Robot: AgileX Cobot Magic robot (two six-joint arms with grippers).
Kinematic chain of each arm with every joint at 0, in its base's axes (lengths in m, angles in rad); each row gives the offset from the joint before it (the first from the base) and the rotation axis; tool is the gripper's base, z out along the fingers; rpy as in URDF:
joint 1: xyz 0 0 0.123 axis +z
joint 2: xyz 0 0 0 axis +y
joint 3: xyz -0.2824 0 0.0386 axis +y
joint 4: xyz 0.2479 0 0.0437 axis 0.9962 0 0.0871
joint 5: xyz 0 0 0 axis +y
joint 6: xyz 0.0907 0 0.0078 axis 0.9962 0 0.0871
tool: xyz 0 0 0 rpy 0 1.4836 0
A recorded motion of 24 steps. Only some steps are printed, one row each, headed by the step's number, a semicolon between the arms.
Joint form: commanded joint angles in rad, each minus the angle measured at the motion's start. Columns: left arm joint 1, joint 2, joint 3, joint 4, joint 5, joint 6; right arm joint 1, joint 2, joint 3, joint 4, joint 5, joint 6.
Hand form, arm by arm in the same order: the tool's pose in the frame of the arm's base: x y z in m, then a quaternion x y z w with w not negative. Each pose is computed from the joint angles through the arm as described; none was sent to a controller.
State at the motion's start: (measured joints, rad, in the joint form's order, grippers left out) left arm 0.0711 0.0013 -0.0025 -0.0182 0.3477 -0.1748; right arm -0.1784 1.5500 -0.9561 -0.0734 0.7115 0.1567
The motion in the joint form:
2: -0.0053 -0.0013 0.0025 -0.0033 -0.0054 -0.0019; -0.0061 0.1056 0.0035 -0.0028 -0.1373 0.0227
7: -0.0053 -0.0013 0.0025 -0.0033 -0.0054 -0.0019; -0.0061 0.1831 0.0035 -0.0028 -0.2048 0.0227
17: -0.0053 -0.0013 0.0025 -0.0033 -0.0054 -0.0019; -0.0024 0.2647 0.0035 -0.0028 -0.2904 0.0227
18: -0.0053 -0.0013 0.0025 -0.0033 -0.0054 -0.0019; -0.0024 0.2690 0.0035 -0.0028 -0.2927 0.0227
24: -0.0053 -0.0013 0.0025 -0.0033 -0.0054 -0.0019; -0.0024 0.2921 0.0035 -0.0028 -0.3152 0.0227
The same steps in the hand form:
2: 0.0535 0.0029 0.1822 -0.10147 0.78475 -0.04292 0.60994; 0.3075 -0.0612 0.1897 0.15051 0.96999 -0.02685 0.18904
7: 0.0535 0.0029 0.1822 -0.10147 0.78475 -0.04292 0.60994; 0.3175 -0.0627 0.1673 0.14888 0.97124 -0.02478 0.18414
17: 0.0535 0.0029 0.1822 -0.10147 0.78475 -0.04292 0.60994; 0.3275 -0.0628 0.1433 0.14512 0.97150 -0.02190 0.18615
18: 0.0535 0.0029 0.1822 -0.10147 0.78475 -0.04292 0.60994; 0.3278 -0.0628 0.1419 0.14508 0.97169 -0.02180 0.18517
24: 0.0535 0.0029 0.1822 -0.10147 0.78475 -0.04292 0.60994; 0.3300 -0.0631 0.1349 0.14461 0.97184 -0.02108 0.18488

